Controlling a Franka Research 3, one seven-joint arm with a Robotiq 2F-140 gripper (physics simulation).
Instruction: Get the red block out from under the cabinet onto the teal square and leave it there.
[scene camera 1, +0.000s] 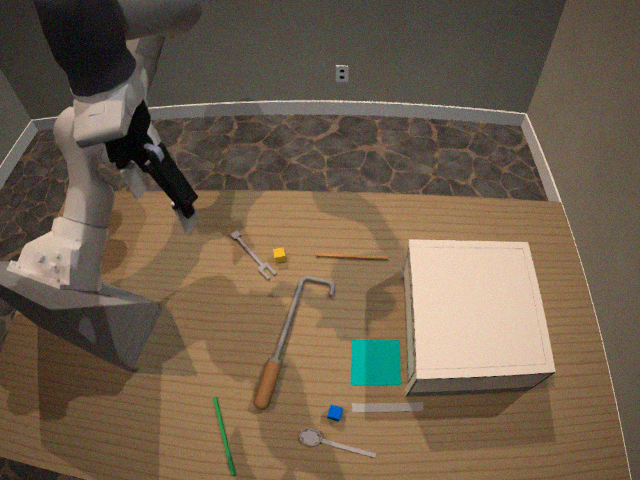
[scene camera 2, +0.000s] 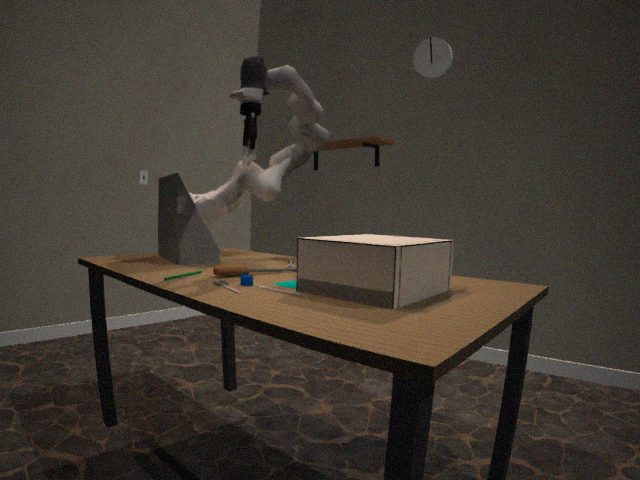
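The red block does not show in either view; the space under the cabinet is hidden. The white cabinet (scene camera 1: 475, 310) (scene camera 2: 346, 263) stands on the right part of the table in scene camera 1. The teal square (scene camera 1: 375, 362) (scene camera 2: 285, 284) lies flat just left of it, with no block on it. A hooked metal tool with a wooden handle (scene camera 1: 266, 384) (scene camera 2: 231, 270) lies left of the square, its hook end toward the back. My gripper (scene camera 1: 161, 202) (scene camera 2: 249, 153) is open and empty, high above the table's back left, far from the cabinet and apart from the tool.
A blue block (scene camera 1: 334, 412) (scene camera 2: 246, 280), a pale strip (scene camera 1: 387, 407), a spoon (scene camera 1: 310, 437) and a green stick (scene camera 1: 223, 436) (scene camera 2: 183, 275) lie toward the front. A fork (scene camera 1: 250, 253), a yellow block (scene camera 1: 279, 255) and an orange stick (scene camera 1: 351, 256) lie farther back.
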